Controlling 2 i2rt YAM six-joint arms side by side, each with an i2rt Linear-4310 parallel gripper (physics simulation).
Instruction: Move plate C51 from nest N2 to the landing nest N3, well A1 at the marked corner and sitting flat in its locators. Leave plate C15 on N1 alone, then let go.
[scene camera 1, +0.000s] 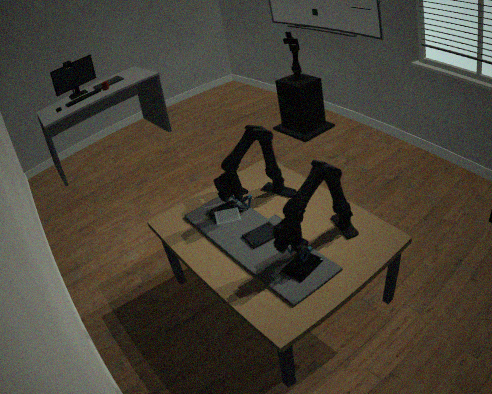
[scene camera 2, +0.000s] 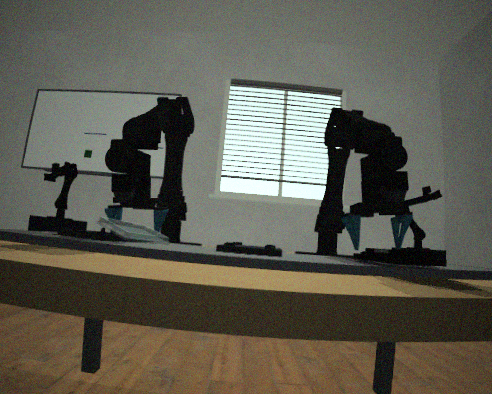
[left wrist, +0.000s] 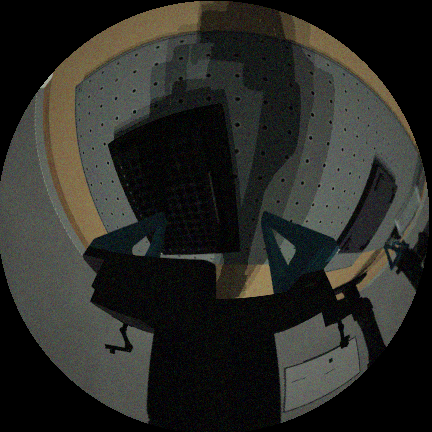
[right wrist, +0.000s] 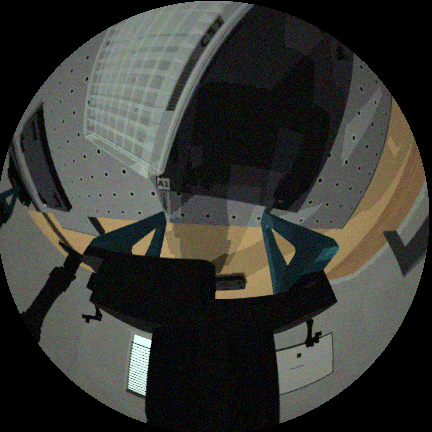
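Note:
A clear gridded plate, C51, lies tilted, partly off the dark nest at the picture-left end of the board. In scene camera 2 its left end is raised. An A1 tag shows at its near corner in the right wrist view. My right gripper is open and empty, low beside plate and nest. My left gripper is open above a black plate, apparently C15. The nest numbers are not readable.
A dark low nest without a plate sits mid-board between the arms. The grey perforated board lies on the wooden table. Both arms reach over it from the back.

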